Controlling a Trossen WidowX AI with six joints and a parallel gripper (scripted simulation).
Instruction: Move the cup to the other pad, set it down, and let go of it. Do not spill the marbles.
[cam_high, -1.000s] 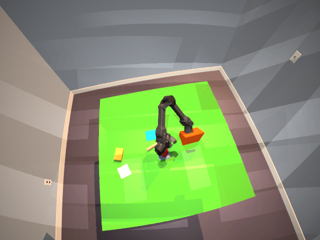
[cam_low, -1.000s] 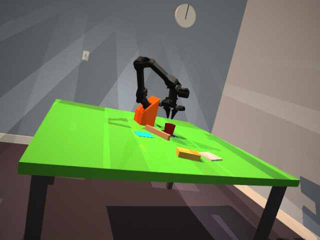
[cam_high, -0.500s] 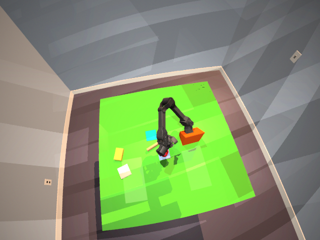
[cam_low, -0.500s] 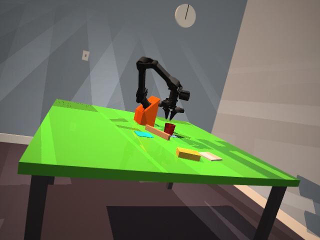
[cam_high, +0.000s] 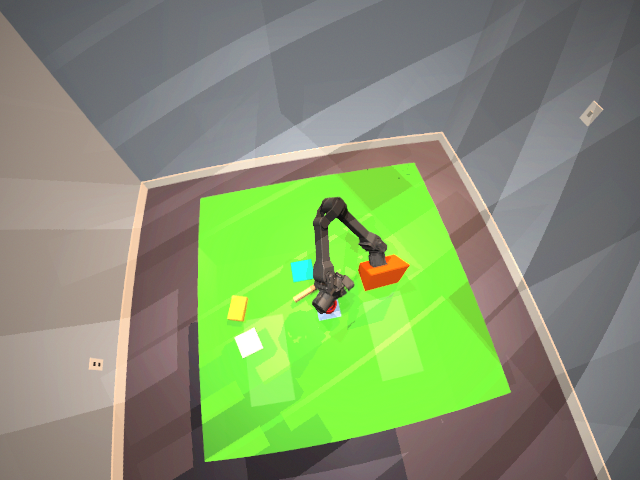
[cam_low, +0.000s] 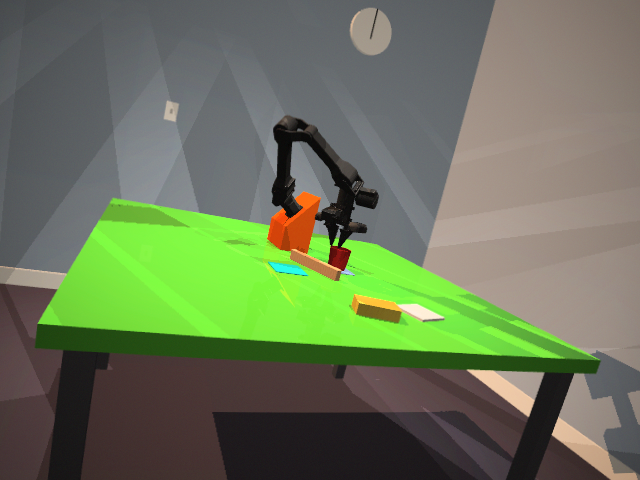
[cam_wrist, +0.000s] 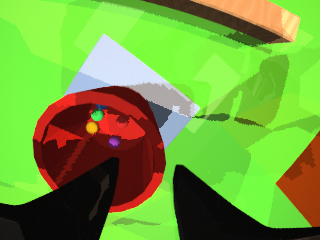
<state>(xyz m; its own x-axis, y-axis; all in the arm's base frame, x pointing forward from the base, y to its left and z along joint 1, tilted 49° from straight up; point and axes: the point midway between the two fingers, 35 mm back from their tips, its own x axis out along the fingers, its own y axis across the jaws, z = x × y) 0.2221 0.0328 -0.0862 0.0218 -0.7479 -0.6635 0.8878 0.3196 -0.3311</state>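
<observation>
Right now my gripper tip is 3 cm short of the cup, 1 cm to the right of it and 3 cm above it. From my gripper tip the other things lie so: yellow marble (4 cm ahead, 2 cm to the left, 6 cm below); then pale blue pad (3 cm ahead, 1 cm to the left, 8 cm below); then purple marble (2 cm ahead, 3 cm to the left, 6 cm below).
</observation>
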